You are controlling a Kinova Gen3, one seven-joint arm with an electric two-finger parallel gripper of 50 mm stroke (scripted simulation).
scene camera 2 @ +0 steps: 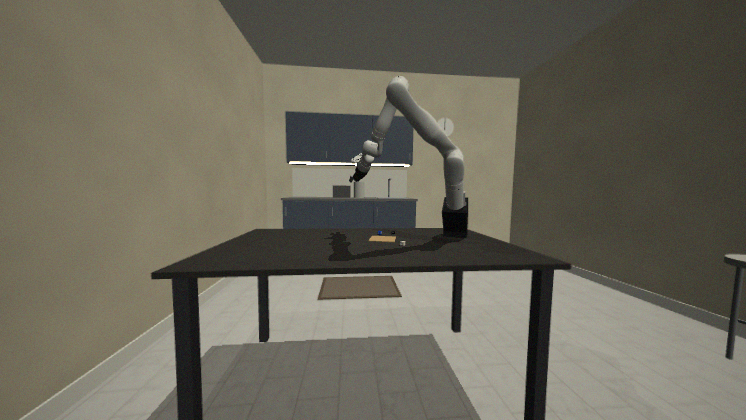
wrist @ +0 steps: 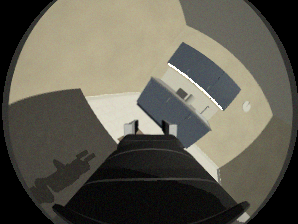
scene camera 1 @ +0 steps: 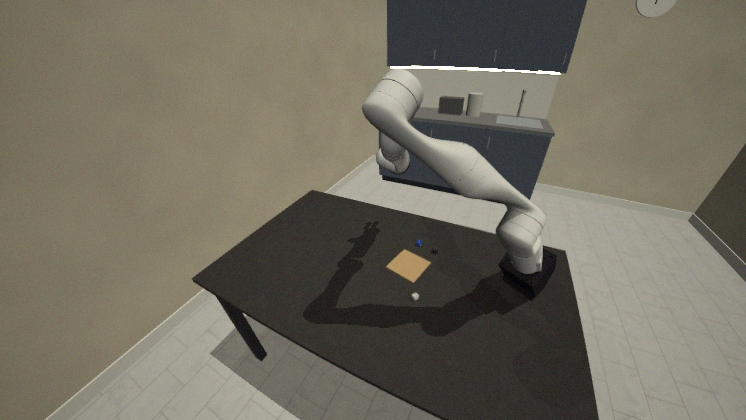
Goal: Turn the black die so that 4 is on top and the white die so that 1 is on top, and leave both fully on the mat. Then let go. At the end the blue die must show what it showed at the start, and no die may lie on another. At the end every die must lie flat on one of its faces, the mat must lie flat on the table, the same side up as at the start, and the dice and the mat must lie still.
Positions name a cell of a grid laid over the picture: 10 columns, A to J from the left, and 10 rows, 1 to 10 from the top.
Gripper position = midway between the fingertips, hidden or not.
Observation:
In view: the gripper (wrist: F6) and a tan square mat (scene camera 1: F7).
The wrist view misses the tan square mat: it is out of frame.

